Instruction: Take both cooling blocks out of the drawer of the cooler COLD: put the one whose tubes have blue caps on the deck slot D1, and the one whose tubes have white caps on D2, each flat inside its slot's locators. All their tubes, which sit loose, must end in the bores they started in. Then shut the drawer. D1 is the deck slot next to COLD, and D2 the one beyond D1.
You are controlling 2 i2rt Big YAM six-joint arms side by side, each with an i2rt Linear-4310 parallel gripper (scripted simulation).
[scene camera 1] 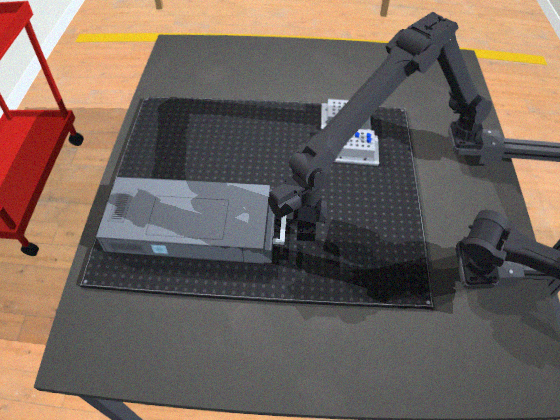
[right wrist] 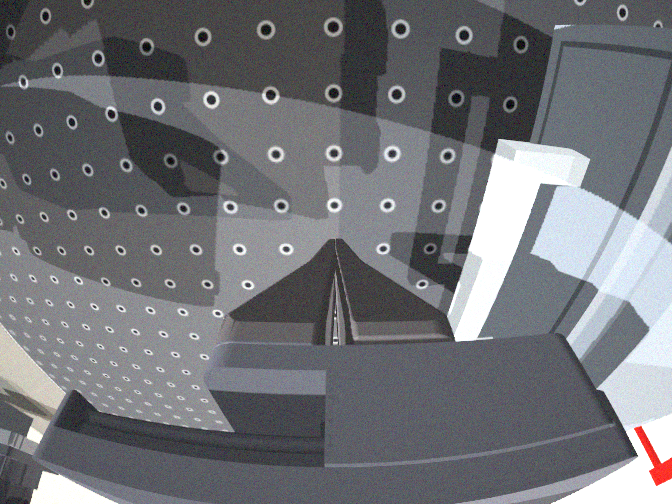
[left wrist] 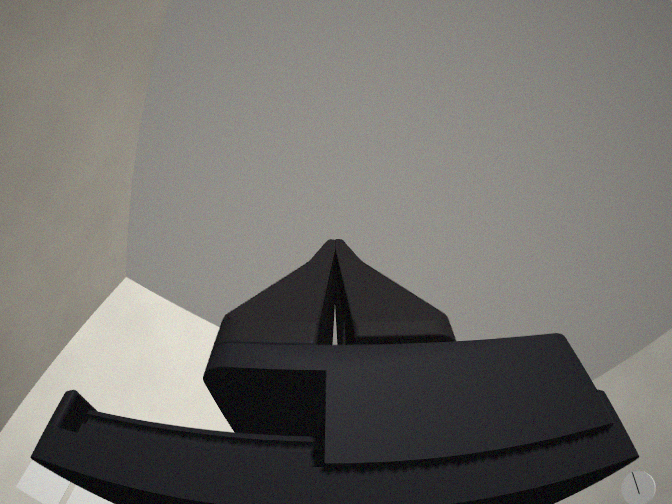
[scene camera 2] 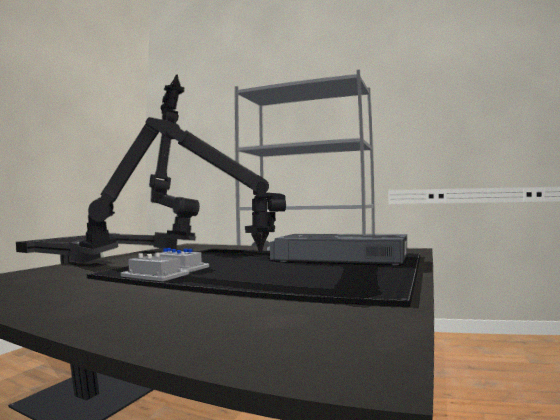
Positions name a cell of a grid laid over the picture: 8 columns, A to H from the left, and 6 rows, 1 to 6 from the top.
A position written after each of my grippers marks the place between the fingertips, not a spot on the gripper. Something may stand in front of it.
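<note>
I can see a cooler COLD (scene camera 1: D4), and scene camera 2 shows me the cooler COLD (scene camera 2: E4) as well. In the left wrist view the cooler COLD is out of frame. My left gripper (left wrist: D3) is visible to me, and so is my right gripper (right wrist: D3).
</note>
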